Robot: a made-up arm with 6 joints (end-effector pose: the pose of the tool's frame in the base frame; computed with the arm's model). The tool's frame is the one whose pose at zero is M. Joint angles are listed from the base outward.
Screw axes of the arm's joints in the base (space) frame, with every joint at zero. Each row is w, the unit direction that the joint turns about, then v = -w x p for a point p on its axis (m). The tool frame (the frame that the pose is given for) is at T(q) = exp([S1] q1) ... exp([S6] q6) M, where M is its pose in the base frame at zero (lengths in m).
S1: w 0 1 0 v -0.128 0 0
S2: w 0 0 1 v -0.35 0.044 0
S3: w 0 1 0 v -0.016 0 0.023
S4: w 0 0 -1 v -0.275 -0.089 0
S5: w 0 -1 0 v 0.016 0 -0.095
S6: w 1 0 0 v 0 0.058 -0.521
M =
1 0 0 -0.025
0 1 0 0.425
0 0 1 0.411
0 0 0 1
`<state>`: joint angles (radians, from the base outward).
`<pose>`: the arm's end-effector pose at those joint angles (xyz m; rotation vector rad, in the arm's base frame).
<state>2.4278 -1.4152 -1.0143 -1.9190 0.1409 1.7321</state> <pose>-0.6776 -0.3779 -0.1584 0.8121 2.6275 -0.7530</pose>
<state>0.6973 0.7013 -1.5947 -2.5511 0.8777 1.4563</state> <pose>-0.4860 0.3612 0.2029 -0.0484 -0.8173 -2.7866</pose>
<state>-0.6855 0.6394 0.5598 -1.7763 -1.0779 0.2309</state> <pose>-0.6992 0.4811 -0.0968 -1.4503 0.9605 1.6722</pose>
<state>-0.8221 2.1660 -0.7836 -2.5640 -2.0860 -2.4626</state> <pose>0.2373 -0.8145 -0.0882 -0.1679 0.5103 1.4417</pose>
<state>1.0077 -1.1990 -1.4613 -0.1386 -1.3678 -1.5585</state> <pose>0.5937 0.1698 -0.8028 -2.0178 1.6032 -0.0941</pose>
